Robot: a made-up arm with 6 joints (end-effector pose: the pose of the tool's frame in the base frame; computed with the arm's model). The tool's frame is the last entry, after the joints.
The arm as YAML. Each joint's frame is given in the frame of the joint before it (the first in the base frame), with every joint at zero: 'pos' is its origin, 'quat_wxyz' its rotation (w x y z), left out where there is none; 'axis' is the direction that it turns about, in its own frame. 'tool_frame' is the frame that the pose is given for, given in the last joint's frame.
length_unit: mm
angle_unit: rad
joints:
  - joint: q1
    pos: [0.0, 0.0, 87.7]
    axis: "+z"
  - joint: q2
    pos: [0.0, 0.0, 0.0]
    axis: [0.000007, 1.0, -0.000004]
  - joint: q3
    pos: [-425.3, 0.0, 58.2]
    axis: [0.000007, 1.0, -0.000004]
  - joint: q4
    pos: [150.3, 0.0, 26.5]
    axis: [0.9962, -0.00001, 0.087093]
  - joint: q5
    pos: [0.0, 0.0, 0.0]
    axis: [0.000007, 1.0, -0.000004]
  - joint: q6
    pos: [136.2, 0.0, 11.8]
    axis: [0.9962, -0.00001, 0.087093]
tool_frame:
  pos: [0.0, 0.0, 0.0]
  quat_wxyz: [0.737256, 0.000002, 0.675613, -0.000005]
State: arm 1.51 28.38 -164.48 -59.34 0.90 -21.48
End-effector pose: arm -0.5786 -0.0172 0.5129 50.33 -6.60 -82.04
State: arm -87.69 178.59 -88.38 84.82 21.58 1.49
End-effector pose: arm 0.0686 -0.4562 -0.2374 175.46 -21.20 7.76
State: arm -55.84 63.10 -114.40 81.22 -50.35 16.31
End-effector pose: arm -0.1041 -0.0318 0.7087 31.24 -45.80 12.53
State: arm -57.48 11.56 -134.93 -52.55 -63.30 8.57
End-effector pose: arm -0.2442 0.5633 0.3431 87.58 -69.03 169.60
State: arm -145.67 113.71 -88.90 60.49 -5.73 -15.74
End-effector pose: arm -0.4213 -0.2734 0.3749 113.99 44.31 -43.61
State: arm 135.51 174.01 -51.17 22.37 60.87 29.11
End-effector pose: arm -0.2038 0.1365 -0.0736 -94.80 -50.54 -150.23
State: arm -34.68 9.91 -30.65 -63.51 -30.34 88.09
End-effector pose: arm -0.1168 0.1559 0.3752 9.87 54.10 11.07
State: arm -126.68 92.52 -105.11 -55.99 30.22 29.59
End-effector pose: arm -0.2501 -0.2401 0.5676 -91.09 67.38 117.66
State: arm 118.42 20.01 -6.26 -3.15 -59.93 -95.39
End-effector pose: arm 0.0617 -0.1277 0.3842 -38.48 -6.48 24.68
